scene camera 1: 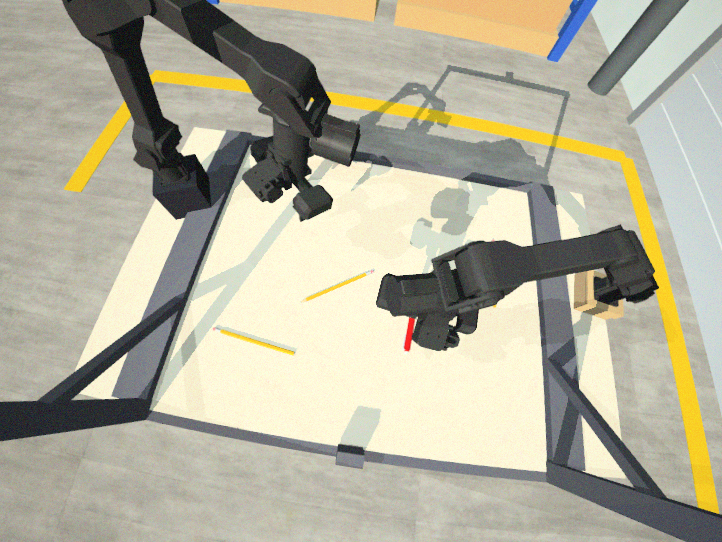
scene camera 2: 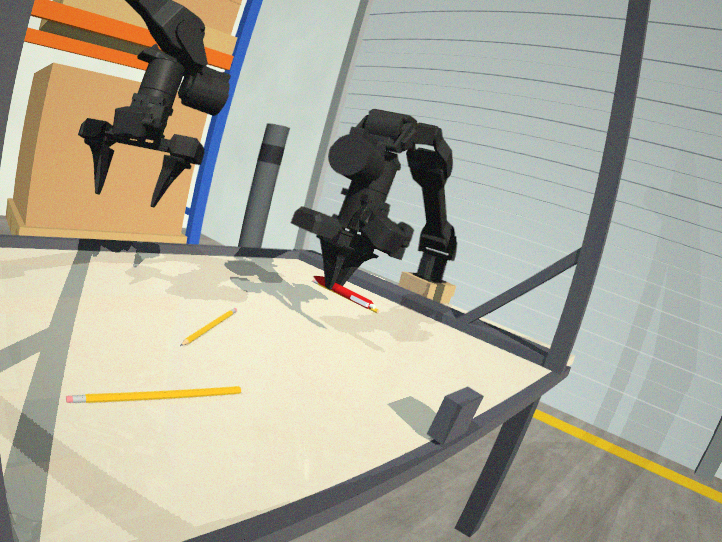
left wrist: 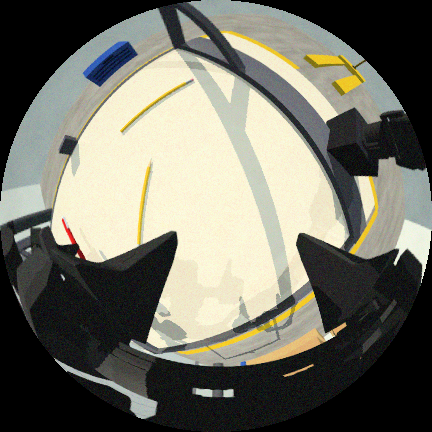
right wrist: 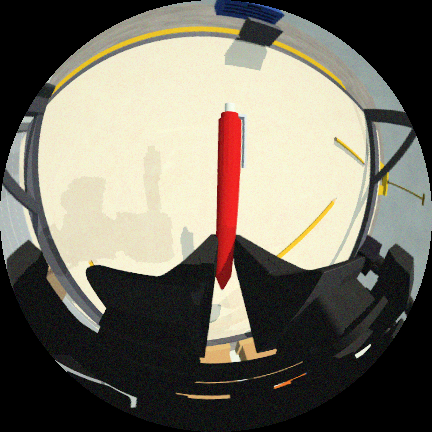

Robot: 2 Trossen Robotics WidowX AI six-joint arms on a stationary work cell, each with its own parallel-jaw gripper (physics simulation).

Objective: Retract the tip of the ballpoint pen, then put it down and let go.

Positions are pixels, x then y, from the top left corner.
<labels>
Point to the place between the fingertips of my right gripper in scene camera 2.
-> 331, 289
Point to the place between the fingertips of my right gripper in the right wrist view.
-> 224, 240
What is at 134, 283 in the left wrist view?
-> My left gripper.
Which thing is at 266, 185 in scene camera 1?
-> My left gripper.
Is my left gripper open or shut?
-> Open.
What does my left gripper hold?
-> Nothing.
</labels>
